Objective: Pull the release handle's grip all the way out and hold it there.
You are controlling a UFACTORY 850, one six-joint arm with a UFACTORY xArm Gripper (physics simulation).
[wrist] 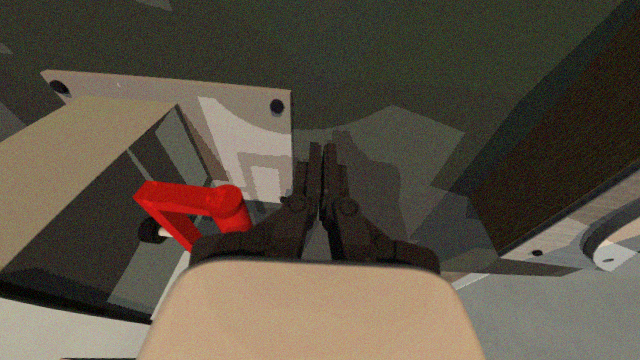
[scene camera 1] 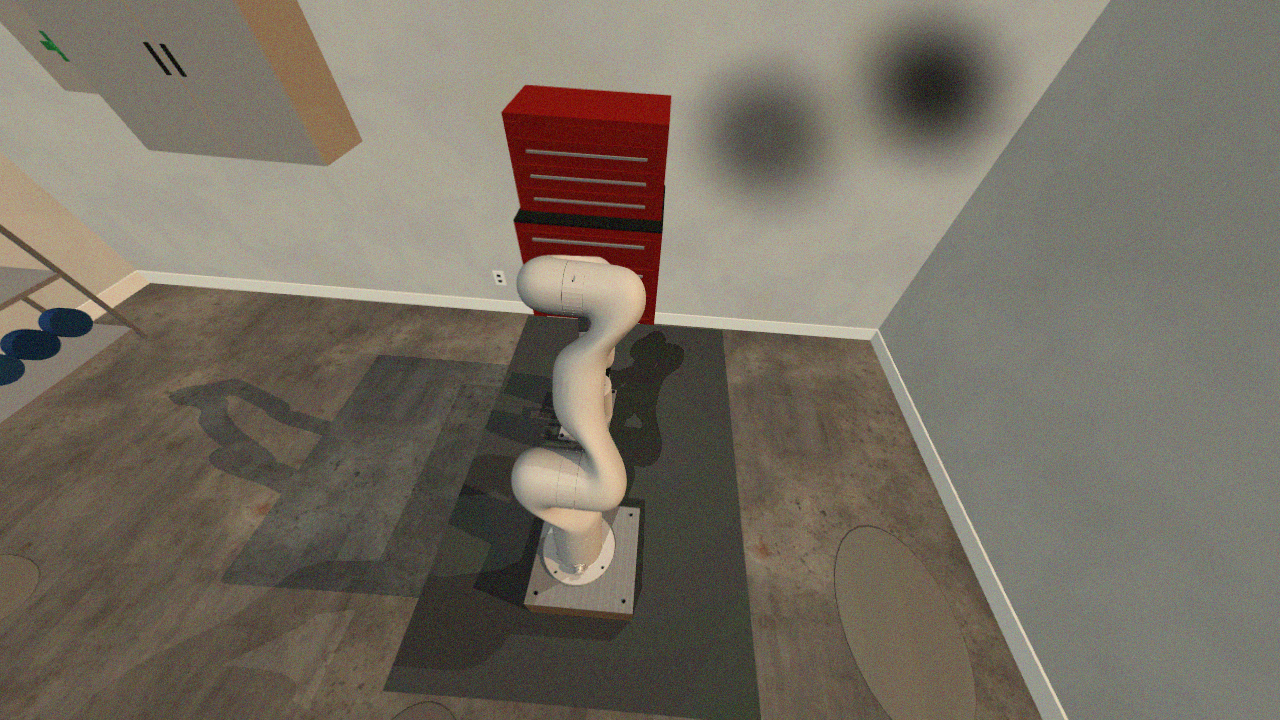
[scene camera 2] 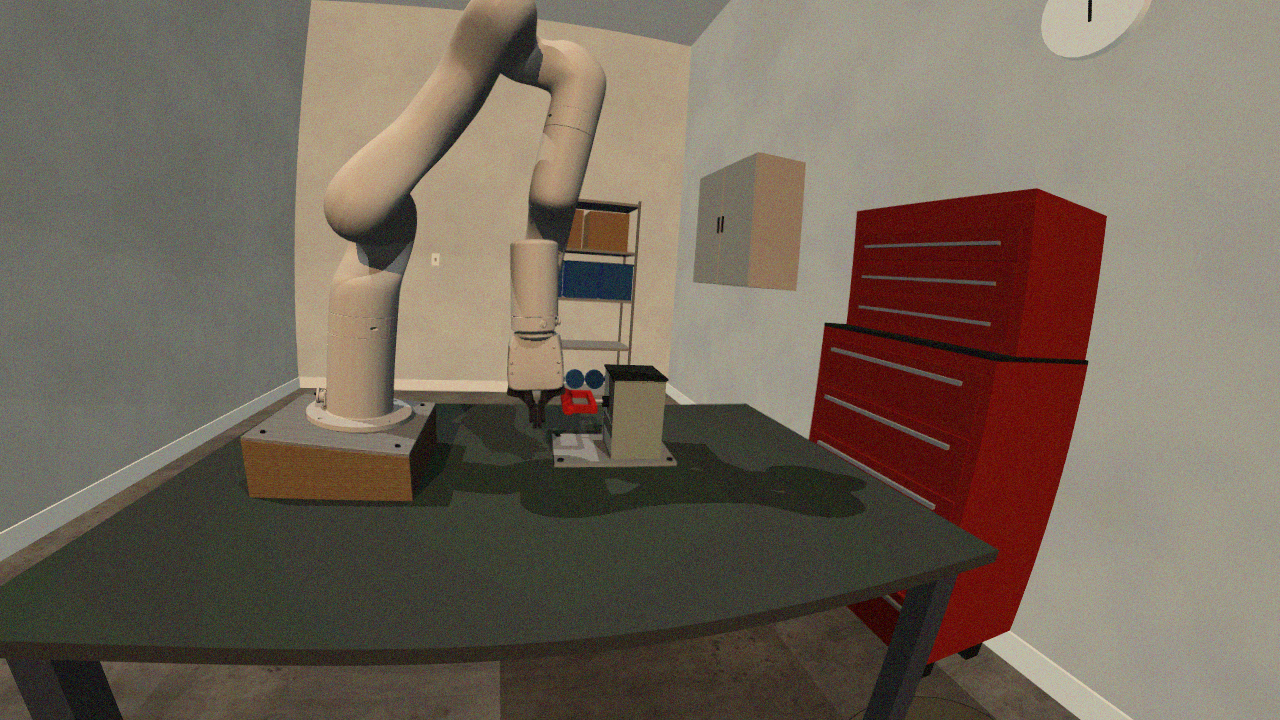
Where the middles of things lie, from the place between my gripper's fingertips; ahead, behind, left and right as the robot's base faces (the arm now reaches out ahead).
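Light base plate (scene camera 2: 569,450): 170 mm ahead of my hand, 40 mm to the left, 70 mm below.
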